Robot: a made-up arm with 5 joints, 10 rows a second.
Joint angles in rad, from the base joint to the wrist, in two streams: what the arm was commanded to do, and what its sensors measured. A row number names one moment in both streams.
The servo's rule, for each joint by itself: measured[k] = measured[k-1] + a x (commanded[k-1-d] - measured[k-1]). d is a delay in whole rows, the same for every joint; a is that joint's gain. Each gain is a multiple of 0.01, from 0.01 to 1. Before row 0 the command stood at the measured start. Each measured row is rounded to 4 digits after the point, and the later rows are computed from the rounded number. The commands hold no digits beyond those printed.
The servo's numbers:
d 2
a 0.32 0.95 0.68 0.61 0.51
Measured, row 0:
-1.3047 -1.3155 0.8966 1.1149 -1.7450
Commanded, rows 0 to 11:
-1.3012 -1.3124 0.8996 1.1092 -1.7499
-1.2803 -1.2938 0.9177 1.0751 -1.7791
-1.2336 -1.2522 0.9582 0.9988 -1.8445
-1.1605 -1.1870 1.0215 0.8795 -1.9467
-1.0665 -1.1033 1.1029 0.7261 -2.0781
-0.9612 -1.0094 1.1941 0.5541 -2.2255
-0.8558 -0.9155 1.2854 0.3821 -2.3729
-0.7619 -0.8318 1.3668 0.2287 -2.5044
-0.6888 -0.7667 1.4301 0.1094 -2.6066
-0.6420 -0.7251 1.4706 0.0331 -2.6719
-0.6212 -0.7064 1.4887 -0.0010 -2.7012
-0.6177 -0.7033 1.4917 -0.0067 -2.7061
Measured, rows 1 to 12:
-1.3047 -1.3155 0.8966 1.1149 -1.7450
-1.3047 -1.3155 0.8966 1.1149 -1.7450
-1.3036 -1.3126 0.8986 1.1114 -1.7475
-1.2961 -1.2947 0.9116 1.0893 -1.7636
-1.2761 -1.2543 0.9433 1.0341 -1.8049
-1.2391 -1.1904 0.9965 0.9398 -1.8772
-1.1839 -1.1077 1.0689 0.8094 -1.9797
-1.1126 -1.0143 1.1540 0.6537 -2.1051
-1.0304 -0.9204 1.2434 0.4880 -2.2417
-0.9445 -0.8362 1.3273 0.3298 -2.3757
-0.8627 -0.7702 1.3972 0.1954 -2.4935
-0.7921 -0.7274 1.4471 0.0964 -2.5845

